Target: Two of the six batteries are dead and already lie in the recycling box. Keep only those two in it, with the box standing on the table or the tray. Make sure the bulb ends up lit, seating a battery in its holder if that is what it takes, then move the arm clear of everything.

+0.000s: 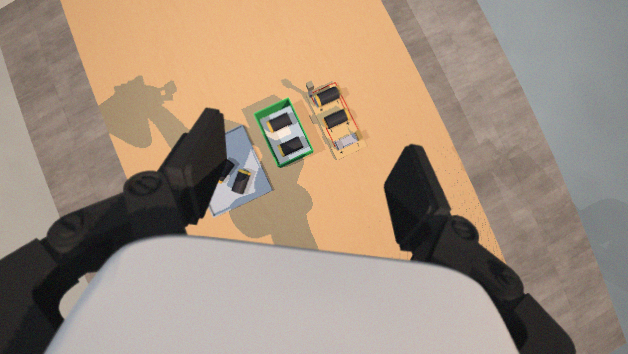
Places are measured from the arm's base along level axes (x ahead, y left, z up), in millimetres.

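Pixels of known places: gripper, fingertip midpoint: (313, 150).
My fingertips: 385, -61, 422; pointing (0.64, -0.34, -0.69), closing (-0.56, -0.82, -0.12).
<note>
Ahead of a thing's pixels: the offset from my fingertips to its top centre, as dx, dy, dz. "*": to the spot under its first point. Level surfaces: height alone.
A green-rimmed recycling box {* +62, -16, -493} (308, 151) stands on the table with two dark batteries inside, an upper battery {+172, +19, -516} (280, 122) and a lower battery {+100, +20, -516} (291, 146). Right of it is the circuit board {* +22, -96, -543} (341, 154) with red wires. One battery {+178, -126, -508} (328, 96) lies in its top holder and another battery {+113, -125, -508} (336, 118) in its middle holder; the bottom holder (346, 142) is empty. A small grey upright part {* +197, -88, -469} (310, 88), perhaps the bulb, stands at the board's upper left corner; I cannot tell whether it is lit. My gripper (313, 150) is open and empty, high above the table.
A blue-grey tray {+117, +205, -542} (264, 181) lies left of and below the box. It holds a battery {+73, +180, -516} (242, 181) and a second battery {+122, +213, -516} (227, 170) partly hidden by my left finger. The orange table top {dz -553} (225, 45) carries arm shadows; grey wood-look floor (540, 210) shows beyond its edge.
</note>
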